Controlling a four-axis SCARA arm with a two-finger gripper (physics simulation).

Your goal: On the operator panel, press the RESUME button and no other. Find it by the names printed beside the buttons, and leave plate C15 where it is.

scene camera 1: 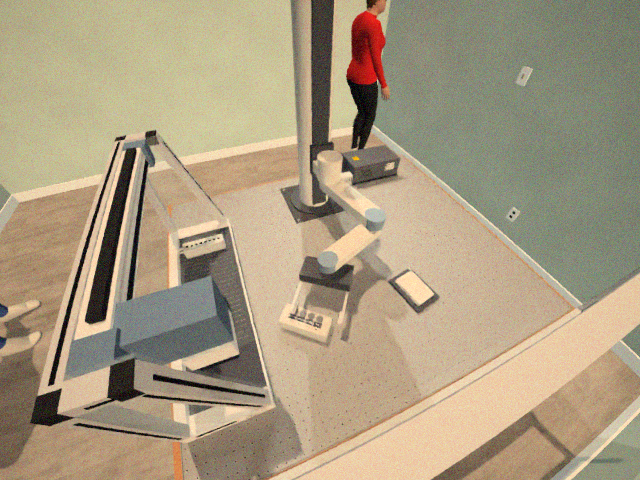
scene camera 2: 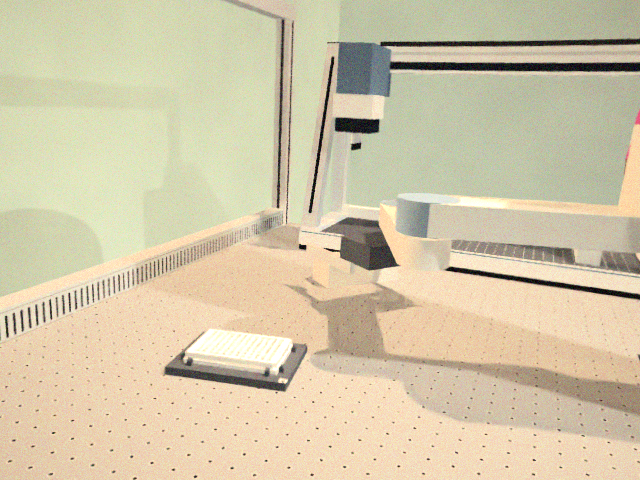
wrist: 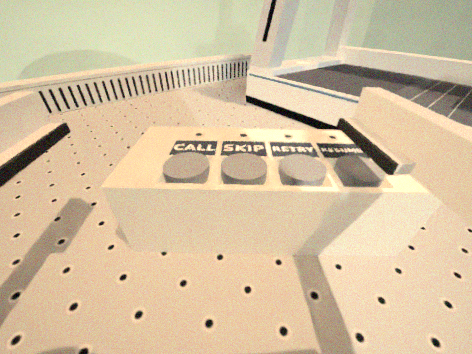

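Pixels of known places: gripper, between the fingertips: [scene camera 1: 315, 318] [wrist: 205, 108]; arm's base, origin of its link: [scene camera 1: 314, 200].
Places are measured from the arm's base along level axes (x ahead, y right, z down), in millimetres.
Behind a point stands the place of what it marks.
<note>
The operator panel [scene camera 1: 305, 324] @[y 288, x 664, z -66 mm] [wrist: 200, 215] @[y 232, x 646, z -48 mm] is a cream block on the perforated table. In the wrist view its round grey buttons are labelled CALL, SKIP, RETRY and RESUME, left to right. The RESUME button [wrist: 356, 169] @[y 301, x 604, z -69 mm] is at the right end, in shadow. My gripper [scene camera 1: 318, 312] @[y 254, x 667, z -93 mm] [wrist: 205, 108] @[y 254, x 667, z -93 mm] is open and empty, its fingers spread around the panel's length. The right finger's dark pad is close beside RESUME and covers part of its label's edge; whether it touches is unclear. A white plate [scene camera 1: 414, 287] @[y -158, x 671, z -36 mm] [scene camera 2: 237, 348] @[y -172, x 667, z -39 mm], likely C15, sits on a black holder; its name is not readable.
A gantry machine with a blue head [scene camera 1: 170, 320] @[y 536, x 761, z -501 mm] [scene camera 2: 361, 69] @[y 465, x 721, z -444 mm] stands beside the panel, with a white labware block [scene camera 1: 204, 245] @[y 561, x 224, z -106 mm] on its deck. A slotted rail [scene camera 2: 139, 268] @[y 43, x 1004, z -44 mm] [wrist: 150, 82] @[y 343, x 1004, z -33 mm] edges the table. A dark grey box [scene camera 1: 369, 164] @[y -344, x -38, z -127 mm] and a person in red [scene camera 1: 367, 51] are behind the arm.
</note>
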